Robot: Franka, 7 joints.
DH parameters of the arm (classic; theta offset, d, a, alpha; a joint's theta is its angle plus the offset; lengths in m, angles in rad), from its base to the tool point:
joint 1: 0 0.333 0 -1.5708
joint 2: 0 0 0 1.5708
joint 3: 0 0.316 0.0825 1.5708
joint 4: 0 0 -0.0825 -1.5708
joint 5: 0 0.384 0 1.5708
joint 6: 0 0 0.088 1.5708
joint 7: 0 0.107 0 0
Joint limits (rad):
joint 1: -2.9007..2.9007
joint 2: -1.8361..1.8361
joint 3: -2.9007..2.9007
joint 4: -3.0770..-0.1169
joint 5: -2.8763..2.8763
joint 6: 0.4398..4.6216
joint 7: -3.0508..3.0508
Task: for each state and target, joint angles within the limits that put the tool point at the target. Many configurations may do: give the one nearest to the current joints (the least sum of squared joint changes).
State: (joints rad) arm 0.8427 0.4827 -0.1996 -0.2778 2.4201 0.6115 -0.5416
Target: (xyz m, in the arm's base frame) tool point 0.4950 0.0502 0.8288
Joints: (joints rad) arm 0.0343 0.6165 -0.3975 -0.5468 2.4939 0.4660 -0.5416
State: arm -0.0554 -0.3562 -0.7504 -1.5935 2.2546 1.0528 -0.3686
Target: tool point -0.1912 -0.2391 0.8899
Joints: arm -0.3505 -0.9057 -0.8932 -1.7202 2.1731 0.7144 -0.3686
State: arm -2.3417 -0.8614 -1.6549 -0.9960 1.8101 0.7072 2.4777
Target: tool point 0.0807 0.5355 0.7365
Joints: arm -2.4071 -0.9516 -1.7017 -1.0640 1.7569 0.5710 2.4777
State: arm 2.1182 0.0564 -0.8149 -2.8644 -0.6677 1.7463 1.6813
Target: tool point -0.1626 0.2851 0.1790
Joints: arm 2.5644 0.1148 -0.3412 -2.6624 -0.6144 1.9486 1.6813
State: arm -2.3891 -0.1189 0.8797 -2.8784 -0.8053 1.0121 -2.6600
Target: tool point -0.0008 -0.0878 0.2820
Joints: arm -2.1383 -0.0514 1.1235 -3.0384 -0.3299 0.7654 -2.6600
